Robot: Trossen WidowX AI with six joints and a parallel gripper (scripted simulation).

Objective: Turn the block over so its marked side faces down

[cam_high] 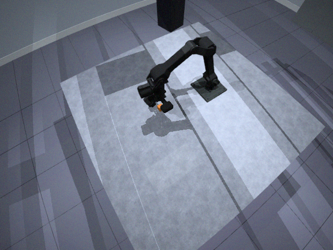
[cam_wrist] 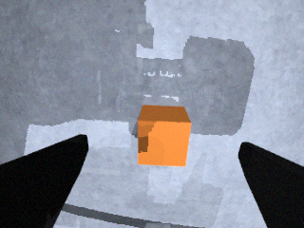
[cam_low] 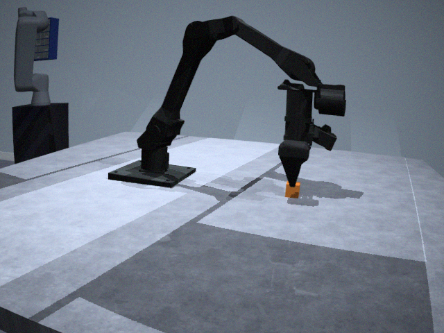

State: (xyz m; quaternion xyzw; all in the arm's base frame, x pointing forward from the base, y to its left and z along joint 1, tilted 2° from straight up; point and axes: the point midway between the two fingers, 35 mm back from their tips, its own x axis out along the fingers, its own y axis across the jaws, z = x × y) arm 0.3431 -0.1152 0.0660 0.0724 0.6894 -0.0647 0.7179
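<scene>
Now: gripper tip 10 mm past the orange block and 20 mm above it.
</scene>
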